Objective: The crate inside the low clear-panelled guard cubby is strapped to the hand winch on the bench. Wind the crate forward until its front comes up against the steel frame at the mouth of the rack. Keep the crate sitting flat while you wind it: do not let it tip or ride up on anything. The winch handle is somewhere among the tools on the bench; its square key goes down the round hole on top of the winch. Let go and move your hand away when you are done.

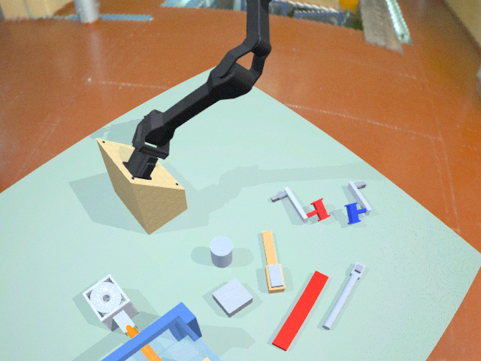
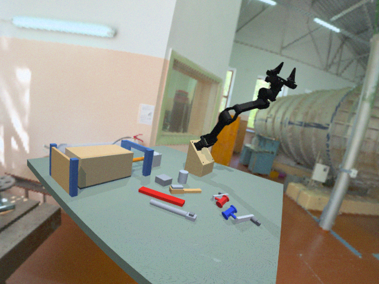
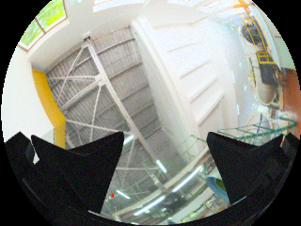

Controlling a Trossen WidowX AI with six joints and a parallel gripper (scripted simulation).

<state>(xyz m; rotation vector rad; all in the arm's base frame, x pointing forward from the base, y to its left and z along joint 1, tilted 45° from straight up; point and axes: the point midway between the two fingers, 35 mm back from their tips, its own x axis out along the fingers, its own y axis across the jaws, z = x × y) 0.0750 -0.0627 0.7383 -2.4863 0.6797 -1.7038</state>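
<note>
My gripper tip is now 190 mm short of the winch handle, 150 mm to the left of it and 770 mm above it. Round my gripper tip: blue knob 320 mm ahead, 50 mm to the right, 760 mm below; then blue-knobbed handle 300 mm ahead, 770 mm below; then red knob 240 mm ahead, 140 mm to the right, 760 mm below.
</note>
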